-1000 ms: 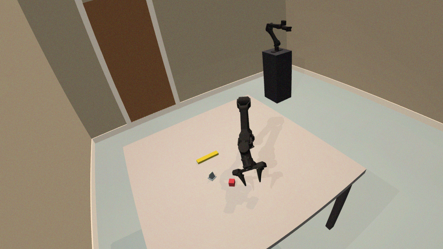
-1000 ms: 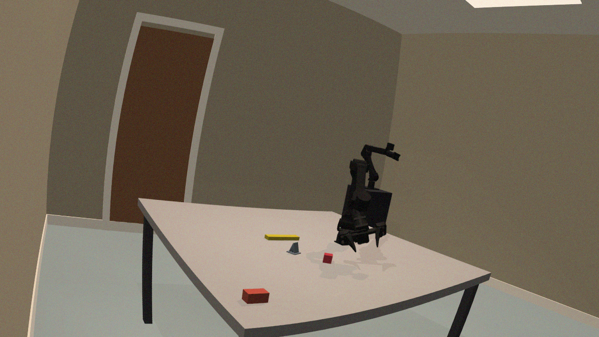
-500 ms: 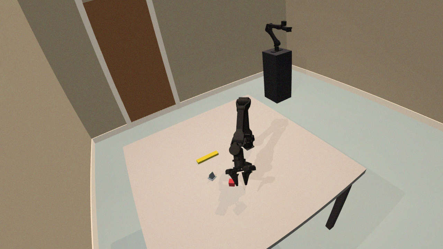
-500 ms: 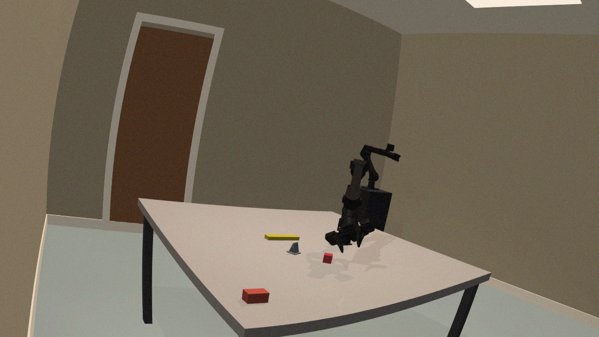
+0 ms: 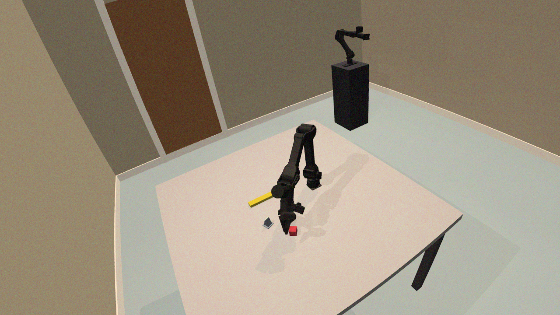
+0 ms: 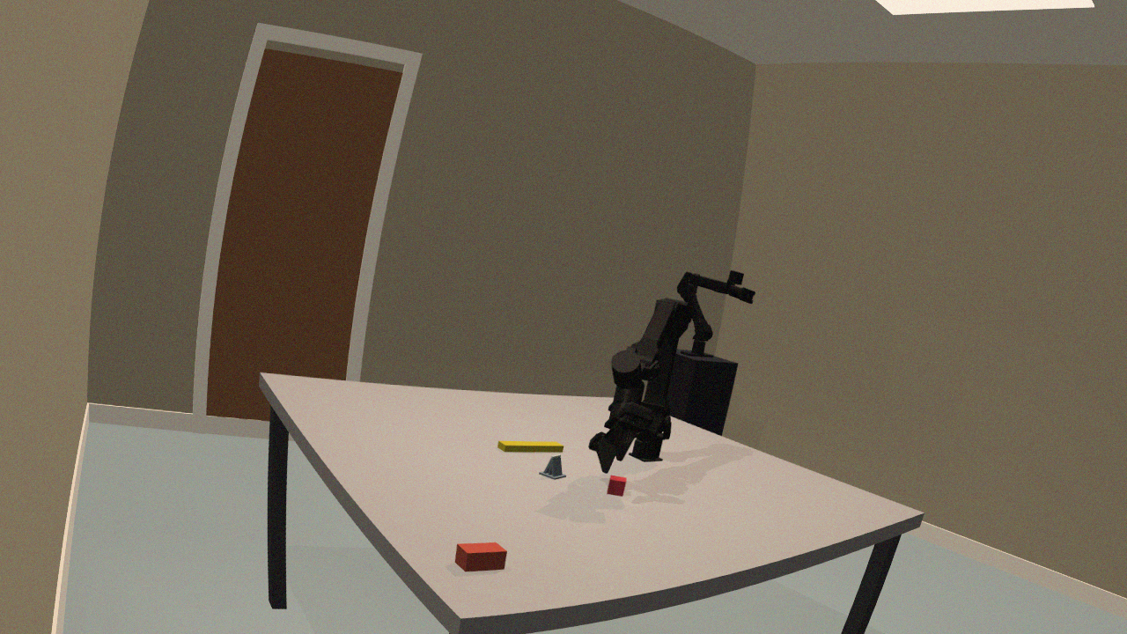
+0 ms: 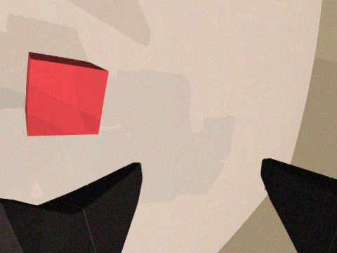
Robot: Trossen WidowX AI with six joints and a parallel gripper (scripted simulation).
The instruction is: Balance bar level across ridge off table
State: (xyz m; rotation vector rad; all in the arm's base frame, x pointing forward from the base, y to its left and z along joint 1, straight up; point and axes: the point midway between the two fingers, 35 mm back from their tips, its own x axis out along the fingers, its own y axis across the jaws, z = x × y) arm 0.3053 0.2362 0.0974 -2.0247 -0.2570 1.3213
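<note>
The yellow bar is 30 mm behind my gripper tip, 330 mm to the right of it and 60 mm below it. From my gripper tip the other things lie so: red cube: 50 mm behind, 30 mm to the right, 60 mm below.
</note>
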